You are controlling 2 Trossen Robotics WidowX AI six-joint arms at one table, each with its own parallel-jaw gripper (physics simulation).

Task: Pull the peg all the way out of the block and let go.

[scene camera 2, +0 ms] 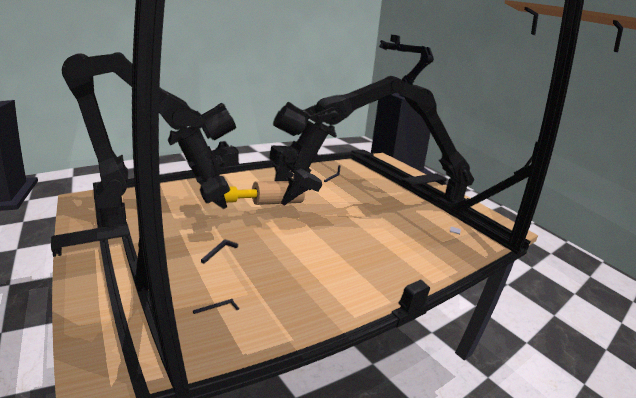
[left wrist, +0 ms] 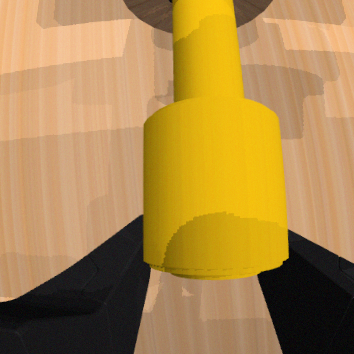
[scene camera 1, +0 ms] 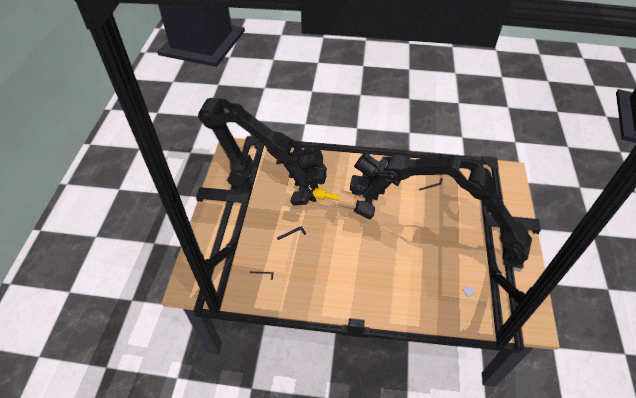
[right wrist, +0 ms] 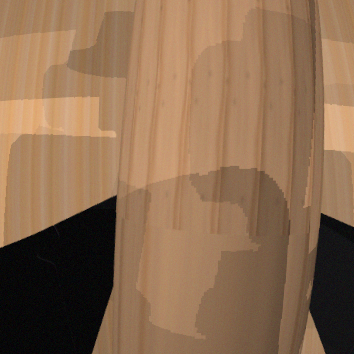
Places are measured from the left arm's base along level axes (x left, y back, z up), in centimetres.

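Pixels of known places: left gripper, fingertip midpoint: [scene camera 2: 223, 204] [left wrist: 202, 227] [scene camera 1: 316, 197]; right gripper, fingertip midpoint: [scene camera 2: 278, 199] [scene camera 1: 356, 205] [right wrist: 207, 211]; left arm's base, link origin: [scene camera 2: 111, 223] [scene camera 1: 241, 187]; right arm's base, link origin: [scene camera 2: 454, 197] [scene camera 1: 513, 258].
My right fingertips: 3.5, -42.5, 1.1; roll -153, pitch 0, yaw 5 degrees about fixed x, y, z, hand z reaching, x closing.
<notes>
For each thing: its top centre in the pictures, then the offset to it from my right fingertips, as dx, dy, dz.
- yellow peg, top centre: [scene camera 2: 245, 185] [scene camera 1: 331, 192] -0.7, +8.8, +4.8
- round wooden block, top centre: [right wrist: 247, 215] [scene camera 2: 279, 180] [scene camera 1: 356, 195] +0.0, +0.1, +5.2
- grey tile, top centre: [scene camera 2: 455, 229] [scene camera 1: 469, 290] -20.7, -42.6, -2.8
A yellow peg [scene camera 1: 331, 196] [scene camera 2: 245, 193] [left wrist: 212, 165] with a thick head and thinner shaft lies nearly level. My left gripper [scene camera 1: 313, 194] [scene camera 2: 223, 197] [left wrist: 202, 227] is shut on its head. The shaft's far end meets the left end of the round wooden block [scene camera 1: 346, 199] [scene camera 2: 270, 193] [left wrist: 150, 17] [right wrist: 220, 125], at its hole. The top of the left wrist view cuts off the tip, so how deep it sits cannot be seen. My right gripper [scene camera 1: 362, 198] [scene camera 2: 295, 192] [right wrist: 207, 211] is shut on the block, with a finger on each side.
Black hex keys lie near the left gripper [scene camera 1: 291, 233] [scene camera 2: 218, 250], at the front left [scene camera 1: 262, 273] [scene camera 2: 216, 306] and behind the right gripper [scene camera 1: 431, 185] [scene camera 2: 332, 174]. A grey tile [scene camera 1: 468, 290] [scene camera 2: 454, 230] lies at the right. A black frame surrounds the table.
</notes>
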